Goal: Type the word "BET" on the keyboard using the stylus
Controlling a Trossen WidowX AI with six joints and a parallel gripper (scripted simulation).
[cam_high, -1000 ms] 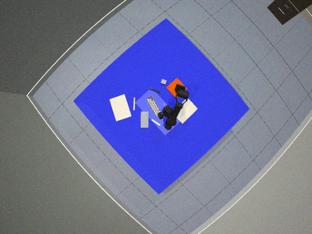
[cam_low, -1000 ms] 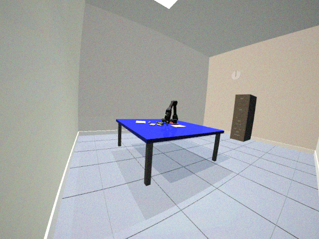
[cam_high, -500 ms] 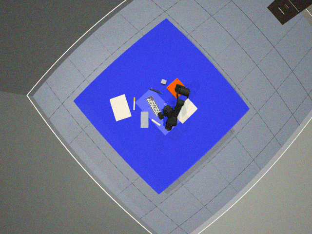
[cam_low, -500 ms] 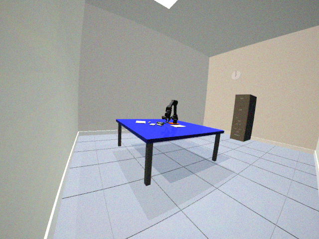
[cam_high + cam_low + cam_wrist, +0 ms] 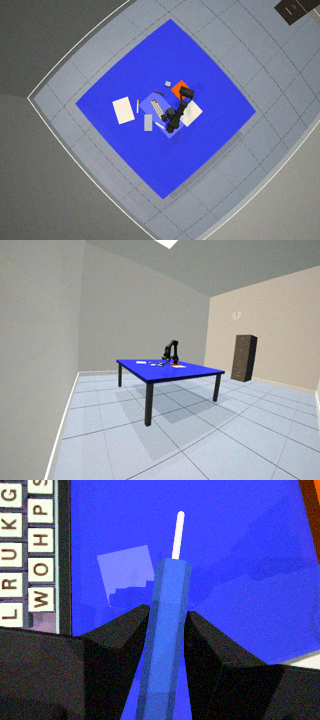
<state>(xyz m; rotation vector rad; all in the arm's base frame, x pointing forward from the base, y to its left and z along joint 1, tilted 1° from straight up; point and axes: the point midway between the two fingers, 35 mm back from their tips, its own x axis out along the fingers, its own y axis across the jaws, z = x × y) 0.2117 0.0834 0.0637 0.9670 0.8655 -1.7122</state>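
Now: gripper tip 10 mm to the left of the blue stylus. The rest, counted from my gripper tip: white stick 160 mm ahead, 40 mm to the left, 40 mm below; thin grey tip 40 mm to the right, 10 mm behind; T key 110 mm ahead, 40 mm below, 30 mm to the right.
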